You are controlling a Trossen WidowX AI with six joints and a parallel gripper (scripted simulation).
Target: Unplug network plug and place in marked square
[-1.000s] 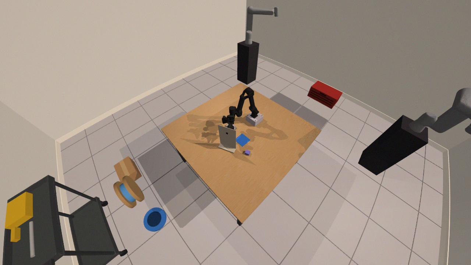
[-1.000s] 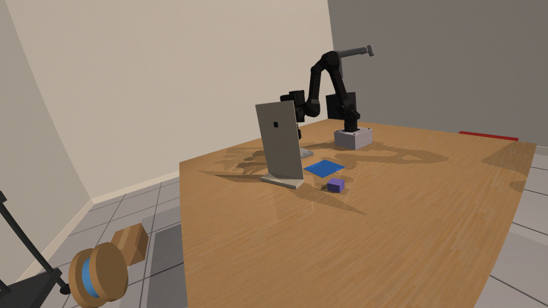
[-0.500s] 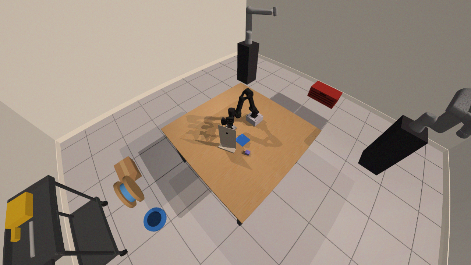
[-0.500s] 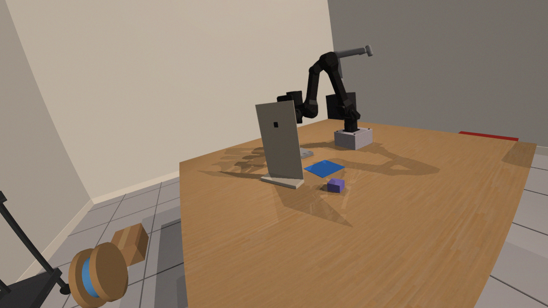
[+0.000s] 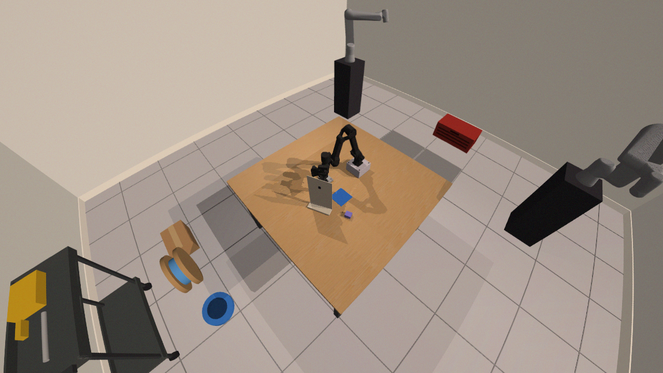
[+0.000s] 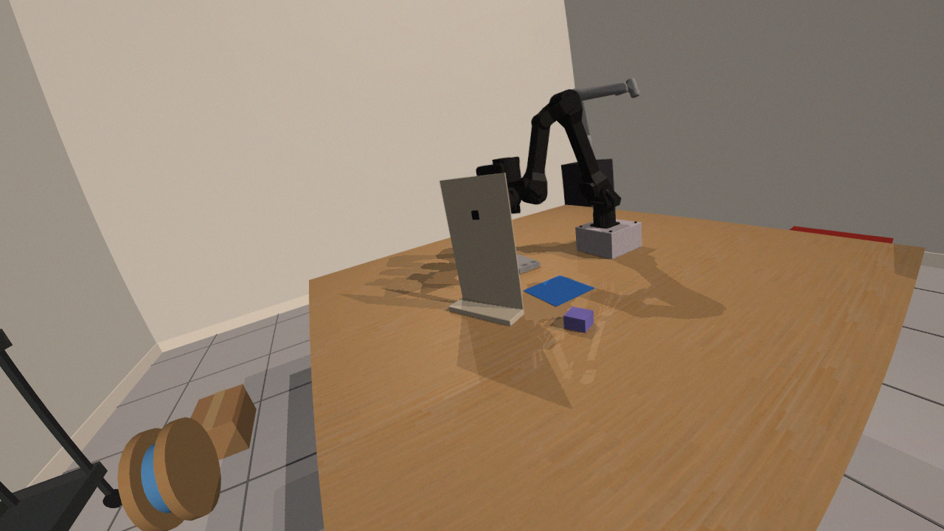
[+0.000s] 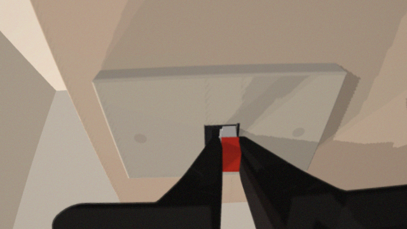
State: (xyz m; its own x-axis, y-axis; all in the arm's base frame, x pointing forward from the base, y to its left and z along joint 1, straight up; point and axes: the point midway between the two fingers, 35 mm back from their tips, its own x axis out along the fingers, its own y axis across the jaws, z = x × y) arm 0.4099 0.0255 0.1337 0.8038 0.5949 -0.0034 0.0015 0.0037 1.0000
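Right now the blue square is 210 mm below my gripper tip, 140 mm behind it and 50 mm to the left of it. The rest, counted from my gripper tip: flat grey bracket (200 mm below, 180 mm behind, 150 mm to the right); small purple block (200 mm to the left, 200 mm below, 60 mm behind); grey upright panel (80 mm below, 20 mm ahead, 10 mm to the left).
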